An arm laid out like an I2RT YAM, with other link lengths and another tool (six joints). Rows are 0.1 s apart.
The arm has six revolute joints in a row. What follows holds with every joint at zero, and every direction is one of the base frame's.
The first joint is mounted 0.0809 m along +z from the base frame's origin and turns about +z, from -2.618 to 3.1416 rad.
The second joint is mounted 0.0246 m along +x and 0.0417 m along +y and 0.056 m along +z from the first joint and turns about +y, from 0 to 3.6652 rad.
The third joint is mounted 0.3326 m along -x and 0.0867 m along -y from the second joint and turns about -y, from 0 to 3.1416 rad.
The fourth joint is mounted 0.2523 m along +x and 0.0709 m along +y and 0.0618 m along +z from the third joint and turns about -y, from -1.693 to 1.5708 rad.
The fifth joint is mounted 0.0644 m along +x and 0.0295 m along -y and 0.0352 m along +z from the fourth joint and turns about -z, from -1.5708 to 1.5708 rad.
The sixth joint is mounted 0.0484 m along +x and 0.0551 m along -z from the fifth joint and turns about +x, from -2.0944 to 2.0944 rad.
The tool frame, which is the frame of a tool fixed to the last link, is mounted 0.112 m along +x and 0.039 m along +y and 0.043 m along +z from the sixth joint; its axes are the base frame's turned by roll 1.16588, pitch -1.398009 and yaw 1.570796 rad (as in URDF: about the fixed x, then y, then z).
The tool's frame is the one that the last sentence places.
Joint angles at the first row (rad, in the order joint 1, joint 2, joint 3, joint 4, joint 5, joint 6):
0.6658 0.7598 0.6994 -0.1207 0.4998 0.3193
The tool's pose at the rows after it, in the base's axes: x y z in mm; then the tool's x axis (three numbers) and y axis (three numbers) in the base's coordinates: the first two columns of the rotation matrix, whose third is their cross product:
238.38, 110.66, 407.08, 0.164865, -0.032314, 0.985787, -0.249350, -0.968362, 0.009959
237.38, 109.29, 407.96, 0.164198, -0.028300, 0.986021, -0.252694, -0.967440, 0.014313
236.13, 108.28, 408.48, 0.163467, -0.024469, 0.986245, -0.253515, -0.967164, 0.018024
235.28, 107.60, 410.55, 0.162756, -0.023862, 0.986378, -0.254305, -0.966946, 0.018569
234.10, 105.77, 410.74, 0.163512, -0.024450, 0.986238, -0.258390, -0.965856, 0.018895
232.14, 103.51, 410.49, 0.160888, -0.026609, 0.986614, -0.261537, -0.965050, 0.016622
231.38, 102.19, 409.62, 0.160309, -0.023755, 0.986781, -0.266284, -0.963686, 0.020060
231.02, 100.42, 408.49, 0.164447, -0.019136, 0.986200, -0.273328, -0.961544, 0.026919
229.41, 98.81, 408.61, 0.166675, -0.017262, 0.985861, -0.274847, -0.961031, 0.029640
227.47, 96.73, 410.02, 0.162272, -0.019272, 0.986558, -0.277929, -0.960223, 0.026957
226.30, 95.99, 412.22, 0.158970, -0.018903, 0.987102, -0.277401, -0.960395, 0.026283
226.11, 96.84, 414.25, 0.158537, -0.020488, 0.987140, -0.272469, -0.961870, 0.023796
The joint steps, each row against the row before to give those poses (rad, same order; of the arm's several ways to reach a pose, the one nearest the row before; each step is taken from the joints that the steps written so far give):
-0.0008 -0.0066 0.0037 -0.0105 0.0015 -0.0010
-0.0002 -0.0046 0.0040 -0.0091 0.0040 -0.0038
0.0003 -0.0054 0.0022 -0.0077 0.0017 -0.0039
0.0010 -0.0023 0.0077 -0.0095 0.0020 -0.0007
-0.0003 -0.0060 0.0015 -0.0089 0.0038 0.0013
-0.0008 -0.0107 -0.0039 -0.0039 0.0025 0.0002
0.0015 -0.0048 -0.0028 -0.0026 0.0068 -0.0023
-0.0005 -0.0029 0.0010 -0.0108 0.0072 -0.0008
-0.0002 -0.0070 0.0031 -0.0131 0.0015 0.0000
0.0001 -0.0092 0.0014 -0.0057 0.0034 -0.0010
-0.0002 -0.0039 0.0058 -0.0058 -0.0004 -0.0028
0.0002 0.0019 0.0068 -0.0034 -0.0052 0.0008

